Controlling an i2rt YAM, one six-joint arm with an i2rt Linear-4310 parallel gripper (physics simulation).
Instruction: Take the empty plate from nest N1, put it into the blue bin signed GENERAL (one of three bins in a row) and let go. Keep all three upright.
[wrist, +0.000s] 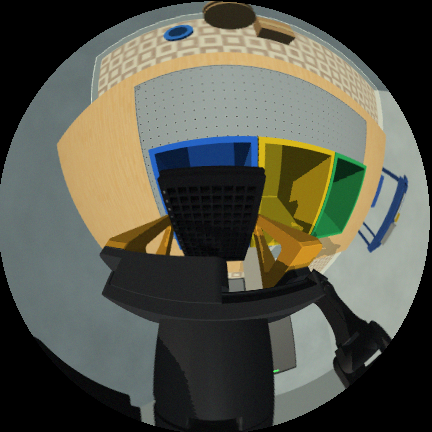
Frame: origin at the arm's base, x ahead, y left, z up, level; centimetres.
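Seen in the pictures: gripper, between the fingertips: (213, 217).
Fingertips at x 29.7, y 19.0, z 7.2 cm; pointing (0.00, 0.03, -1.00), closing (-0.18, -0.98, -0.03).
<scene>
A point is followed by its place in that frame.
My gripper (213, 217) {x 29.7, y 19.0, z 7.2 cm} is shut on the black plate (214, 197) {x 32.4, y 18.3, z 8.1 cm}, with one orange finger at each side of it. The plate shows a grid of empty wells. It hangs over the blue bin (205, 155) {x 33.2, y 21.0, z -14.7 cm} and hides much of that bin's near part. The blue bin stands upright at the left end of the row. The yellow bin (305, 187) {x 27.2, y 1.2, z -2.1 cm} stands upright in the middle, and the green bin (347, 195) {x 25.9, y -11.9, z 0.4 cm} upright at the right. The gap between plate and bin cannot be told. The sign GENERAL and nest N1 do not show.
A grey perforated board (240, 100) {x 46.5, y 10.0, z -14.9 cm} lies under and beyond the bins on the wooden table (105, 165) {x 41.6, y 56.7, z -16.2 cm}. Past it are a patterned rug (220, 42), a blue ring-shaped thing (178, 32), a round brown thing (229, 16) and a brown box (275, 32). A blue-framed cart (401, 192) stands at the right.
</scene>
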